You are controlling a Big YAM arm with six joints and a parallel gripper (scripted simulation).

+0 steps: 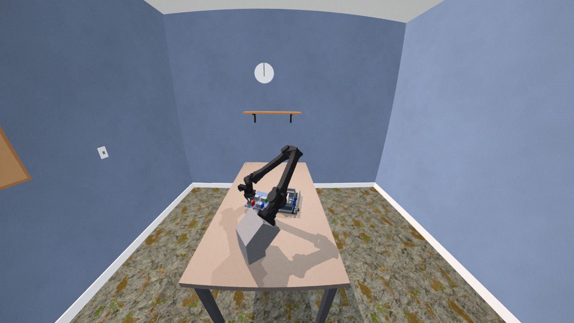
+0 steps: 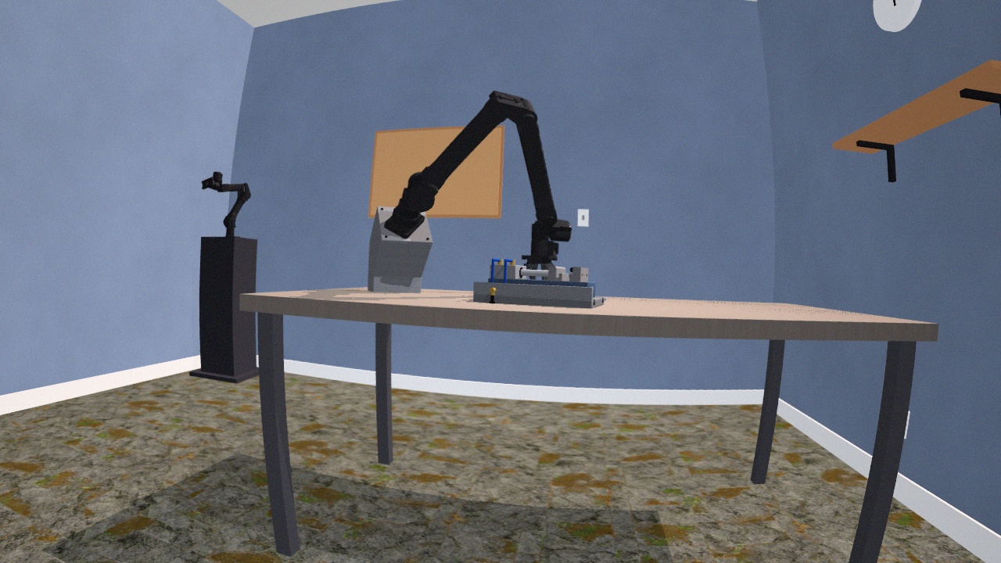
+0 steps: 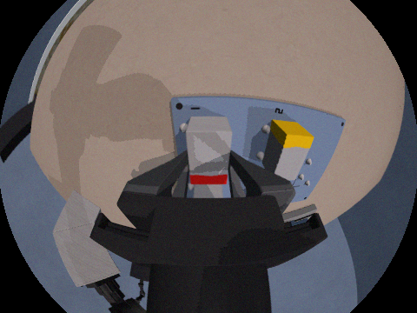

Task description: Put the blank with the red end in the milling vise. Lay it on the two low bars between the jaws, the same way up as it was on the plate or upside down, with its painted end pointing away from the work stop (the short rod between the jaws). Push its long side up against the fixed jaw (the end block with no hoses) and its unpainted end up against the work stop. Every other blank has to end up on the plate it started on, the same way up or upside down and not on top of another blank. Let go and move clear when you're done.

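The work stop lies 90 mm ahead of my hand, 310 mm to the right of it and 50 mm above it. Also, from my hand: blue-ended blank (40 mm behind, 80 mm to the right, 20 mm below); yellow-ended blank (80 mm ahead, 40 mm to the right, 20 mm below); blue plate (60 mm ahead, 80 mm to the right, 40 mm below).
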